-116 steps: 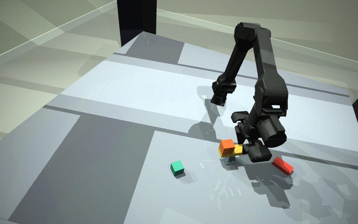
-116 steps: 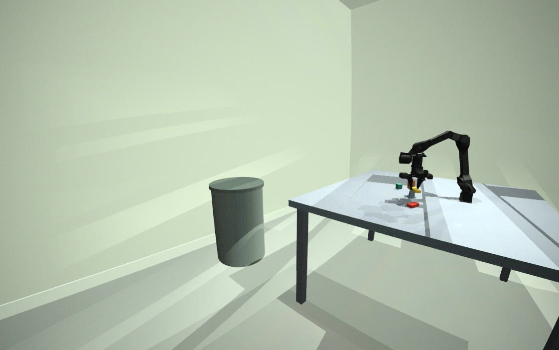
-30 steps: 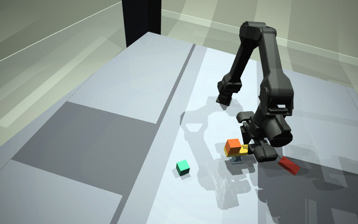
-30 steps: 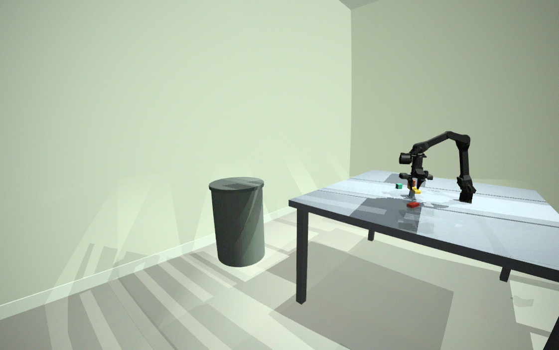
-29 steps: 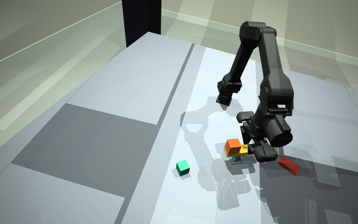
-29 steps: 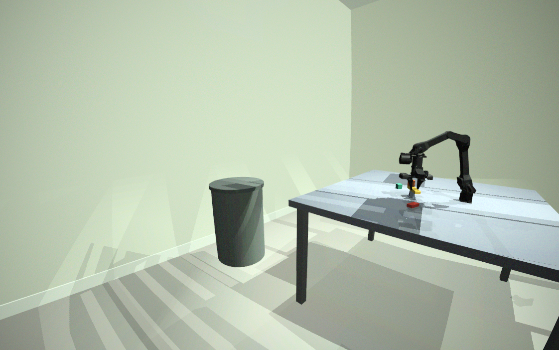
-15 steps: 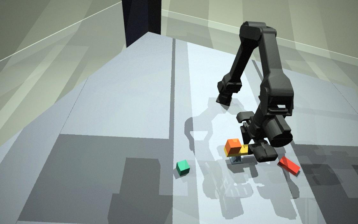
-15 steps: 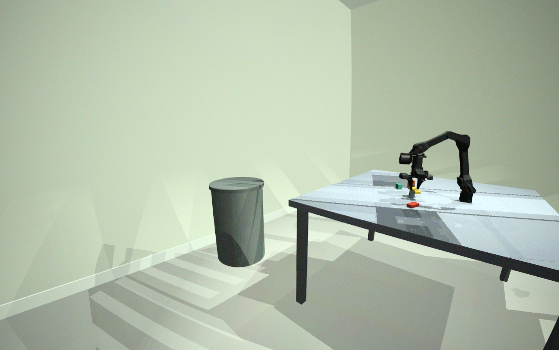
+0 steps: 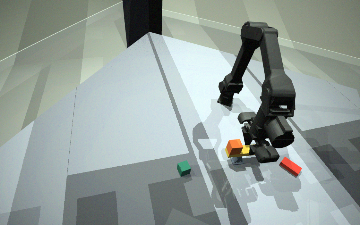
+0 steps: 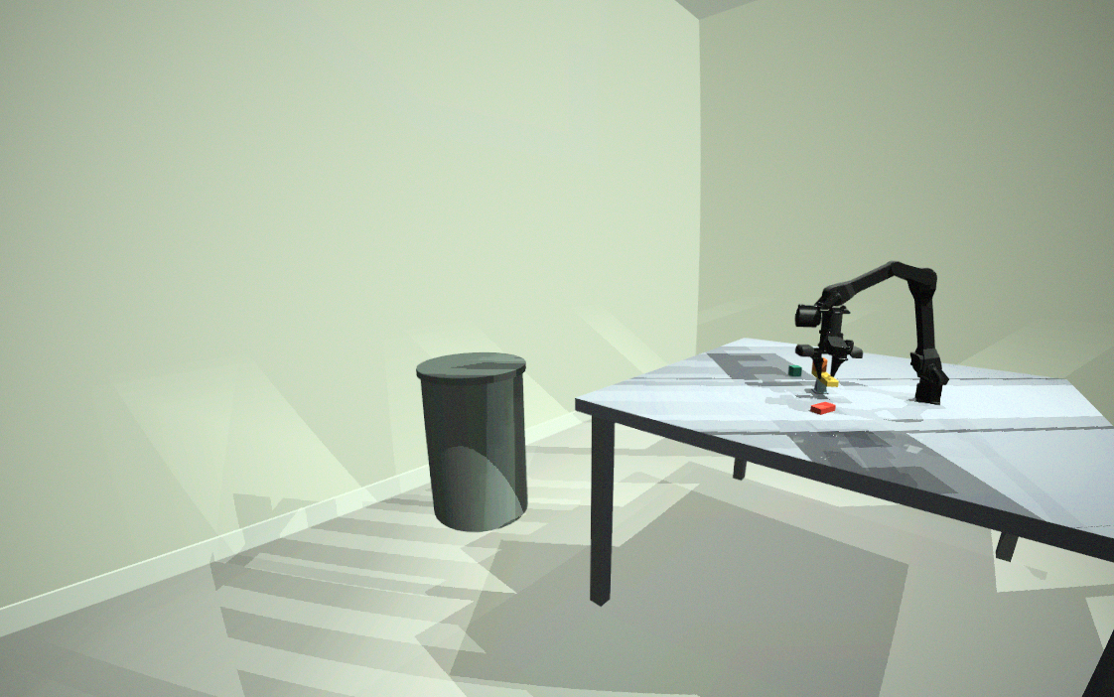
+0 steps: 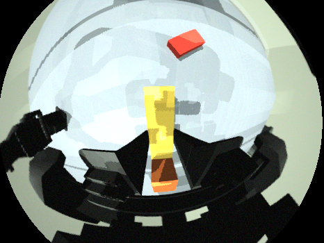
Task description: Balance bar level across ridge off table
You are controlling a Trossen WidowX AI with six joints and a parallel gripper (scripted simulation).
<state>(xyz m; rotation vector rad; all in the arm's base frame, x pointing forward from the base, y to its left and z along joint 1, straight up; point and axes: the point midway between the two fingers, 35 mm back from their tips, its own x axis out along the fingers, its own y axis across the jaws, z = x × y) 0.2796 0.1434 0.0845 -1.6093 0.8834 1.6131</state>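
Now: gripper tip 2 cm short of the yellow bar, 3 cm to the left of it and 2 cm below it. From my gripper tip the other things lie so: green cube 14 cm ahead, 18 cm to the right, 3 cm below; red flat block 3 cm behind, 16 cm to the left, 4 cm below.
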